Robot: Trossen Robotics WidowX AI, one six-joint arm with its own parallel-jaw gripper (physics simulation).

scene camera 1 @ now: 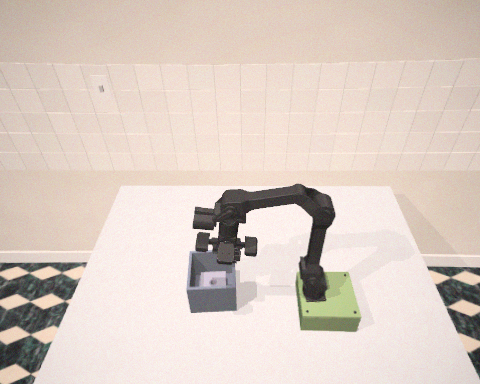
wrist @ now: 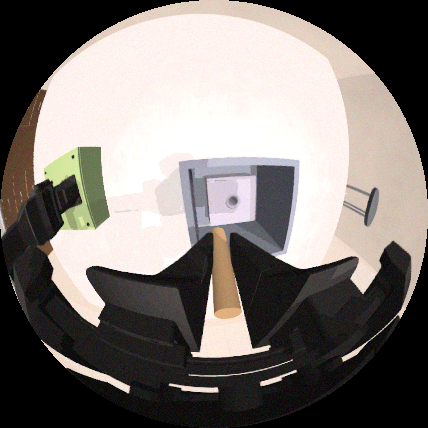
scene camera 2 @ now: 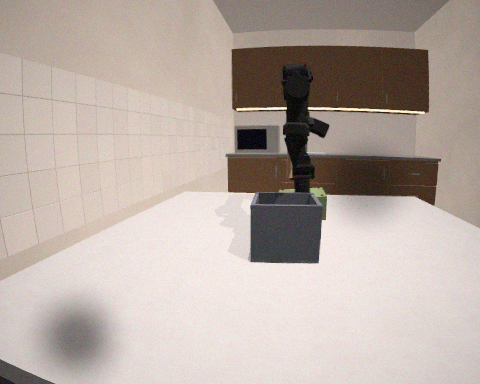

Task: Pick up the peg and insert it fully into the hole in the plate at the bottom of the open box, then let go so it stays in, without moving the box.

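Frame: origin at the arm's base, x ahead, y left, z up, level; centimetres.
Where they show: gripper, fingertip midpoint: (wrist: 220, 238) (scene camera 2: 294, 166); arm's base at its link origin: (scene camera 1: 314, 293) (wrist: 70, 191).
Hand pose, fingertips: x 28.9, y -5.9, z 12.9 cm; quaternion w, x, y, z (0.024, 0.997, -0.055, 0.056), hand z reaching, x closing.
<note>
Each offset is from my fingertips to the centre of the thing. "pt": to the spot under its first point. Level surfaces: height alone.
The open blue-grey box @[dz -14.2, dx +4.8, dy -2.7 cm] (scene camera 1: 212, 300) (scene camera 2: 285, 234) (wrist: 295, 200) stands upright on the table. A pale plate @[dz -17.7, dx +4.8, dy -2.7 cm] (scene camera 1: 220, 276) (wrist: 218, 197) lies at its bottom, with a round hole @[pt dz -16.1, dx +4.7, dy -3.6 cm] (scene camera 1: 213, 281) (wrist: 232, 201). My gripper (scene camera 1: 226, 254) (scene camera 2: 292, 153) (wrist: 220, 238) is shut on the tan round peg @[dz +1.1, dx -0.3, dy -1.3 cm] (scene camera 2: 291, 169) (wrist: 225, 280), above the box. The peg points down between the fingers, and its far end shows just past the fingertips in the wrist view, against the box's wall. The peg is apart from the plate. The arm hides the peg in scene camera 1.
The green base block (scene camera 1: 330, 322) (scene camera 2: 321, 205) (wrist: 92, 187) carries the arm, to the right of the box in scene camera 1. The box's walls stand around the plate. The white table @[dz -21.1 cm] (scene camera 1: 150, 345) (scene camera 2: 175, 310) (wrist: 200, 75) bears both. A dark round stool (wrist: 372, 206) stands beyond its edge.
</note>
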